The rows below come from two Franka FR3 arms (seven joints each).
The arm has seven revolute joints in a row. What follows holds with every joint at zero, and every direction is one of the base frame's.
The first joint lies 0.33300 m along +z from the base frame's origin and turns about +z.
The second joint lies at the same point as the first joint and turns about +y.
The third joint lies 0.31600 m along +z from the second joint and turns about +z.
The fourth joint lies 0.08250 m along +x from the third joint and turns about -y.
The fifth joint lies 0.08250 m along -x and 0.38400 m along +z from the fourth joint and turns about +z.
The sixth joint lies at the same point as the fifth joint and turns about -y.
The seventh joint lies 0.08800 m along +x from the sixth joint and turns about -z.
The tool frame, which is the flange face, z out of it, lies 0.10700 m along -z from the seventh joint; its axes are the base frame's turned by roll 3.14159, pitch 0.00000 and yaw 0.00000 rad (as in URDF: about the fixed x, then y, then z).
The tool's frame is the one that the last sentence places.
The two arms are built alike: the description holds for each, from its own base.
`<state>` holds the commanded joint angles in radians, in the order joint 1, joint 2, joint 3, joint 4, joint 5, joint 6, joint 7, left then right.
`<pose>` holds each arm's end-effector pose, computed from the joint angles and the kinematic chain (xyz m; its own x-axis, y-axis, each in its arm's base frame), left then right.
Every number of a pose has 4 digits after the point.
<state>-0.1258 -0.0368 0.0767 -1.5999 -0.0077 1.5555 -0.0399 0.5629 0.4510 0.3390 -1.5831 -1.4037 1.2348 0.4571</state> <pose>0.5407 -0.0266 0.6296 0.9999 -0.0094 -0.0081 -0.0093 -0.9999 0.0102 0.5122 0.3828 0.4371 0.8749 0.4798 -0.0651 0.1222 -0.0887 0.9885</pose>
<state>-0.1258 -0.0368 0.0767 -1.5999 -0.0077 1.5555 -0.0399 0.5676 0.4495 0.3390 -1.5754 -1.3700 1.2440 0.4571</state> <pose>0.5407 -0.0266 0.6296 0.9999 -0.0094 -0.0081 -0.0093 -0.9999 0.0102 0.5094 0.3862 0.4371 0.8749 0.4795 -0.0682 0.1413 -0.1180 0.9829</pose>
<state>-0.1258 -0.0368 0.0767 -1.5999 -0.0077 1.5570 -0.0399 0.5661 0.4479 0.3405 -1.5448 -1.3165 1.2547 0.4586</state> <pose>0.5409 -0.0266 0.6297 0.9999 -0.0094 -0.0066 -0.0093 -0.9999 0.0103 0.5101 0.3886 0.4446 0.8819 0.4682 -0.0563 0.1570 -0.1791 0.9712</pose>
